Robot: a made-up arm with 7 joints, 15 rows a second.
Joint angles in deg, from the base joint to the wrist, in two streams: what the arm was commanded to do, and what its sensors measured. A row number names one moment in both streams.
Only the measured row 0 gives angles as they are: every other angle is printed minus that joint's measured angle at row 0.
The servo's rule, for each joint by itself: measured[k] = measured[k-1] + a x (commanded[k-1-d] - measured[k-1]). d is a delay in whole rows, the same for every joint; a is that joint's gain. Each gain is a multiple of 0.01, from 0.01 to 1. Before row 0 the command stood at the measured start. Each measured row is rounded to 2 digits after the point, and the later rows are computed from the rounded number. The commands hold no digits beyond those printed.
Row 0, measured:
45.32, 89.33, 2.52, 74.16, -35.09, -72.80, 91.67
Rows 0 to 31, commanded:
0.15, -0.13, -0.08, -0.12, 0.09, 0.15, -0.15
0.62, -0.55, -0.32, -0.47, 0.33, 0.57, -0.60
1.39, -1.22, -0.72, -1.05, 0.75, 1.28, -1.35
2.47, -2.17, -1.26, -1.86, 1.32, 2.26, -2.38
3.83, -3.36, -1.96, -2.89, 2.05, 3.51, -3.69
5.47, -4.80, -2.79, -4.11, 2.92, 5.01, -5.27
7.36, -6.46, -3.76, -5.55, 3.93, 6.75, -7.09
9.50, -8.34, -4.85, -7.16, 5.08, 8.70, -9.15
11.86, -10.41, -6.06, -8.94, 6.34, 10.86, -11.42
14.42, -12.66, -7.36, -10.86, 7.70, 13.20, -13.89
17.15, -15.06, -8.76, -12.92, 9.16, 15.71, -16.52
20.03, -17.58, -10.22, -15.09, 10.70, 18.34, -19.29
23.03, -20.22, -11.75, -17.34, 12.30, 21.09, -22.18
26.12, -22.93, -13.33, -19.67, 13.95, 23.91, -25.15
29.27, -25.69, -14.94, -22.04, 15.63, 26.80, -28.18
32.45, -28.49, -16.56, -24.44, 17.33, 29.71, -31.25
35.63, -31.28, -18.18, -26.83, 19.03, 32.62, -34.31
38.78, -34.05, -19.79, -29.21, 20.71, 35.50, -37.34
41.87, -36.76, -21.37, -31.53, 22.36, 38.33, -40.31
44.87, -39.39, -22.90, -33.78, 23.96, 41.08, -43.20
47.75, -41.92, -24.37, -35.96, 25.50, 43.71, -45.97
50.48, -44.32, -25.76, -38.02, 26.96, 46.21, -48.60
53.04, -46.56, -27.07, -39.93, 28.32, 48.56, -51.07
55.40, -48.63, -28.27, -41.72, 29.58, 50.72, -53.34
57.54, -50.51, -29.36, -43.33, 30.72, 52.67, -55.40
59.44, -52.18, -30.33, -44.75, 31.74, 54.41, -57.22
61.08, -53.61, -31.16, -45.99, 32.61, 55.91, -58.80
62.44, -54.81, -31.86, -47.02, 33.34, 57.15, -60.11
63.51, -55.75, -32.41, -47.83, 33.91, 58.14, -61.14
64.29, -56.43, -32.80, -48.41, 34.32, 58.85, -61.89
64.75, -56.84, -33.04, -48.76, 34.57, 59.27, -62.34
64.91, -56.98, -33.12, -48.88, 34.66, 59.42, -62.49
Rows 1 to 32, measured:
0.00, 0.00, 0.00, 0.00, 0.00, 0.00, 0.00
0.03, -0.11, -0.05, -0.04, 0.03, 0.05, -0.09
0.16, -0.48, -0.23, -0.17, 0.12, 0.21, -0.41
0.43, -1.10, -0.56, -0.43, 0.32, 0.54, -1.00
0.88, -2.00, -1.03, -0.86, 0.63, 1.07, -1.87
1.53, -3.14, -1.65, -1.47, 1.07, 1.83, -3.02
2.40, -4.53, -2.41, -2.26, 1.64, 2.82, -4.44
3.49, -6.15, -3.31, -3.25, 2.35, 4.04, -6.11
4.81, -7.99, -4.34, -4.42, 3.20, 5.48, -8.03
6.36, -10.02, -5.49, -5.78, 4.17, 7.15, -10.17
8.13, -12.24, -6.74, -7.30, 5.26, 9.03, -12.51
10.11, -14.61, -8.09, -8.99, 6.47, 11.10, -15.04
12.29, -17.10, -9.52, -10.82, 7.78, 13.34, -17.72
14.65, -19.72, -11.01, -12.78, 9.18, 15.74, -20.53
17.17, -22.42, -12.56, -14.85, 10.66, 18.27, -23.44
19.83, -25.17, -14.15, -17.01, 12.20, 20.91, -26.43
22.61, -27.96, -15.76, -19.24, 13.79, 23.64, -29.47
25.47, -30.75, -17.38, -21.52, 15.41, 26.42, -32.52
28.40, -33.52, -18.99, -23.83, 17.05, 29.23, -35.56
31.36, -36.24, -20.58, -26.14, 18.70, 32.05, -38.55
34.33, -38.89, -22.13, -28.43, 20.33, 34.85, -41.48
37.28, -41.44, -23.63, -30.69, 21.93, 37.60, -44.31
40.18, -43.86, -25.06, -32.89, 23.49, 40.27, -47.01
43.01, -46.13, -26.41, -35.00, 24.99, 42.84, -49.57
45.74, -48.23, -27.66, -37.02, 26.41, 45.28, -51.95
48.34, -50.15, -28.80, -38.91, 27.75, 47.57, -54.12
50.78, -51.86, -29.83, -40.66, 28.99, 49.69, -56.07
53.05, -53.33, -30.72, -42.26, 30.11, 51.62, -57.79
55.12, -54.57, -31.48, -43.69, 31.11, 53.33, -59.25
56.97, -55.56, -32.10, -44.93, 31.98, 54.82, -60.44
58.58, -56.29, -32.57, -45.97, 32.71, 56.07, -61.35
59.94, -56.75, -32.88, -46.81, 33.29, 57.06, -61.97
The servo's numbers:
d 1
a 0.22 0.84 0.67 0.30 0.31 0.31 0.63

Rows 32 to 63, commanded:
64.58, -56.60, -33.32, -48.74, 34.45, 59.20, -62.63
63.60, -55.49, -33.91, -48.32, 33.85, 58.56, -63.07
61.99, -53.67, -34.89, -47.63, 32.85, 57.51, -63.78
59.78, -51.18, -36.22, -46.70, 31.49, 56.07, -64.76
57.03, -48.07, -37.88, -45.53, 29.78, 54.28, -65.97
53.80, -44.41, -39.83, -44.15, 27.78, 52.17, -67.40
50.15, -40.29, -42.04, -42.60, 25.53, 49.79, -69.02
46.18, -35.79, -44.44, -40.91, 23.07, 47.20, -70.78
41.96, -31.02, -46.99, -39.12, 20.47, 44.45, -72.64
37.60, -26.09, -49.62, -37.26, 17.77, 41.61, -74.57
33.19, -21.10, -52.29, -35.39, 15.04, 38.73, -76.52
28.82, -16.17, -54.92, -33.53, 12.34, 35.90, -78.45
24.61, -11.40, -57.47, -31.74, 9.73, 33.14, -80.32
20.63, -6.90, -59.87, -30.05, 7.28, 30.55, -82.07
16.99, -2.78, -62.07, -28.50, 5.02, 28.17, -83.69
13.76, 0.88, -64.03, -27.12, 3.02, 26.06, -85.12
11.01, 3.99, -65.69, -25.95, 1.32, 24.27, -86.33
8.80, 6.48, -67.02, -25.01, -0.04, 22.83, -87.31
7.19, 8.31, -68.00, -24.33, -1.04, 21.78, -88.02
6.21, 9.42, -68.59, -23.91, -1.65, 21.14, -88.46
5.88, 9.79, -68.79, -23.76, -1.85, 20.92, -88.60
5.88, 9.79, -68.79, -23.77, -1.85, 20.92, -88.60
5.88, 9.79, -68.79, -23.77, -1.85, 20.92, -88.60
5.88, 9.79, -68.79, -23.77, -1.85, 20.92, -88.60
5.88, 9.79, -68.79, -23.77, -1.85, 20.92, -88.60
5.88, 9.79, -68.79, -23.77, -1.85, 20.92, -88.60
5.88, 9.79, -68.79, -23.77, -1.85, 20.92, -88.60
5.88, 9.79, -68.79, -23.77, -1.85, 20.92, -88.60
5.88, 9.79, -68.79, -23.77, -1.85, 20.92, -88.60
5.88, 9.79, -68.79, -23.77, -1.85, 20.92, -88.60
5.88, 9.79, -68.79, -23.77, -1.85, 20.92, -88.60
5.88, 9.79, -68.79, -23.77, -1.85, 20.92, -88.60
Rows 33 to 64, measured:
61.03, -56.94, -33.04, -47.43, 33.71, 57.79, -62.30
61.81, -56.65, -33.23, -47.82, 33.94, 58.23, -62.51
62.20, -55.68, -33.69, -47.97, 33.91, 58.33, -62.86
62.15, -53.99, -34.49, -47.87, 33.58, 58.08, -63.44
61.63, -51.63, -35.65, -47.52, 32.93, 57.46, -64.27
60.62, -48.64, -37.14, -46.92, 31.95, 56.47, -65.34
59.12, -45.09, -38.94, -46.09, 30.66, 55.14, -66.64
57.15, -41.06, -41.02, -45.04, 29.07, 53.48, -68.14
54.74, -36.63, -43.31, -43.80, 27.21, 51.53, -69.80
51.93, -31.92, -45.78, -42.40, 25.12, 49.34, -71.59
48.78, -27.02, -48.35, -40.86, 22.84, 46.94, -73.47
45.35, -22.05, -50.99, -39.22, 20.42, 44.39, -75.39
41.71, -17.11, -53.62, -37.51, 17.92, 41.76, -77.32
37.95, -12.31, -56.20, -35.78, 15.38, 39.09, -79.21
34.14, -7.77, -58.66, -34.06, 12.87, 36.44, -81.01
30.37, -3.58, -60.94, -32.39, 10.44, 33.88, -82.70
26.72, 0.17, -63.01, -30.81, 8.14, 31.46, -84.22
23.26, 3.38, -64.81, -29.35, 6.03, 29.23, -85.55
20.08, 5.98, -66.29, -28.05, 4.15, 27.25, -86.66
17.24, 7.94, -67.44, -26.93, 2.54, 25.55, -87.52
14.81, 9.18, -68.21, -26.02, 1.24, 24.18, -88.11
12.85, 9.69, -68.60, -25.34, 0.28, 23.17, -88.42
11.32, 9.77, -68.73, -24.87, -0.38, 22.47, -88.53
10.12, 9.79, -68.77, -24.54, -0.84, 21.99, -88.57
9.19, 9.79, -68.78, -24.31, -1.15, 21.66, -88.59
8.46, 9.79, -68.79, -24.15, -1.37, 21.43, -88.60
7.89, 9.79, -68.79, -24.04, -1.52, 21.27, -88.60
7.45, 9.79, -68.79, -23.96, -1.62, 21.16, -88.60
7.10, 9.79, -68.79, -23.90, -1.69, 21.09, -88.60
6.83, 9.79, -68.79, -23.86, -1.74, 21.04, -88.60
6.62, 9.79, -68.79, -23.83, -1.77, 21.00, -88.60
6.46, 9.79, -68.79, -23.81, -1.79, 20.98, -88.60

